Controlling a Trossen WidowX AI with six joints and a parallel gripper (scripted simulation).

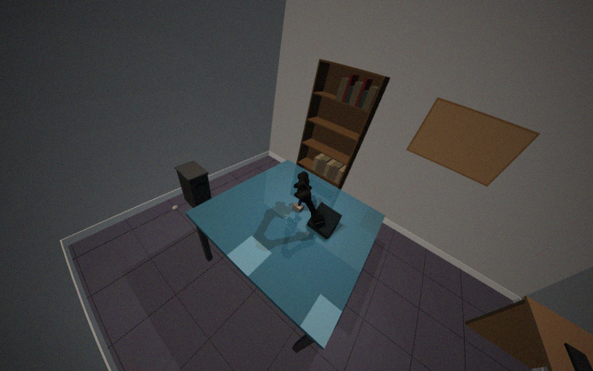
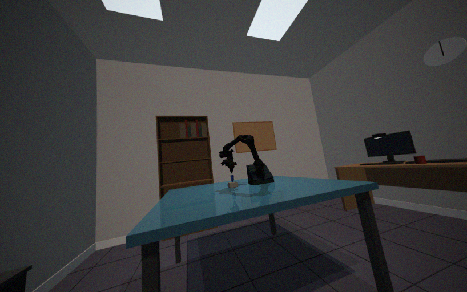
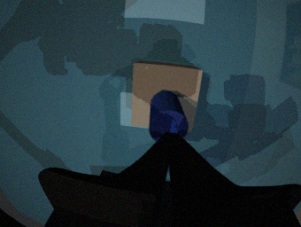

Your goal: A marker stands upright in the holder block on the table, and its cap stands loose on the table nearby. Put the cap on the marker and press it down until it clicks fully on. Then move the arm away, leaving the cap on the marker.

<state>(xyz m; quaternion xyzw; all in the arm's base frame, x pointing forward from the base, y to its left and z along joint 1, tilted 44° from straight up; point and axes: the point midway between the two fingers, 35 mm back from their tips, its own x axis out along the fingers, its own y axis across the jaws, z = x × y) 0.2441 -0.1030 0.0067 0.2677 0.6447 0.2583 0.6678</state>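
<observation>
My gripper tip is now 4 cm above the blue marker cap. Also, from my gripper tip: holder block (10 cm below).
</observation>
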